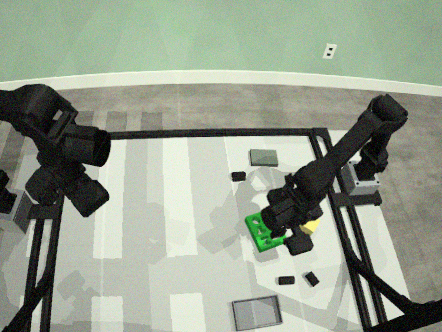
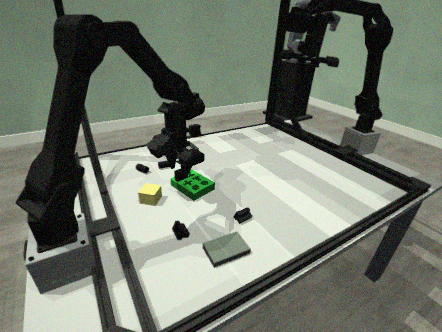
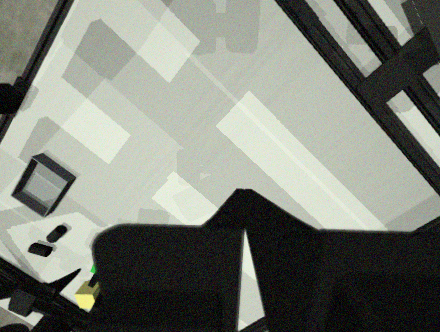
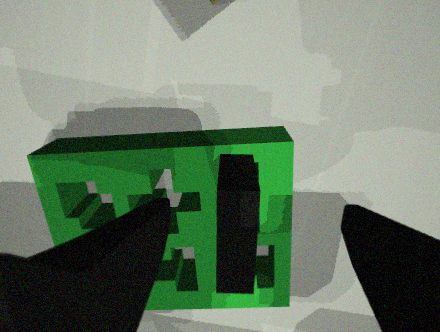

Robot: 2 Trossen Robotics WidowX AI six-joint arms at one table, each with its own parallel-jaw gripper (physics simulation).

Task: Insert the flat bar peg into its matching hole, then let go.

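Note:
The green hole board (image 1: pixel 253 227) (image 2: pixel 201 192) (image 4: pixel 192 169) lies flat on the table right of the middle. The black flat bar peg (image 4: pixel 237 227) (image 2: pixel 181 174) stands upright in a slot near one end of the board. No finger touches it. My right gripper (image 1: pixel 285 236) (image 2: pixel 179 165) (image 4: pixel 255 213) is open and hangs just above the board, one finger on each side of the peg. My left gripper (image 1: pixel 85 198) (image 3: pixel 243 196) is shut and empty, high at the far left, away from the board.
A yellow cube (image 1: pixel 311 226) (image 2: pixel 150 193) (image 3: pixel 85 295) sits beside the board. Loose black pegs (image 1: pixel 238 176) (image 1: pixel 286 280) (image 1: pixel 312 278) (image 2: pixel 243 215) (image 2: pixel 180 229) lie around. Two grey flat plates (image 1: pixel 264 157) (image 1: pixel 256 312) (image 2: pixel 226 248) lie on the table. A black frame rail (image 1: pixel 210 132) borders it.

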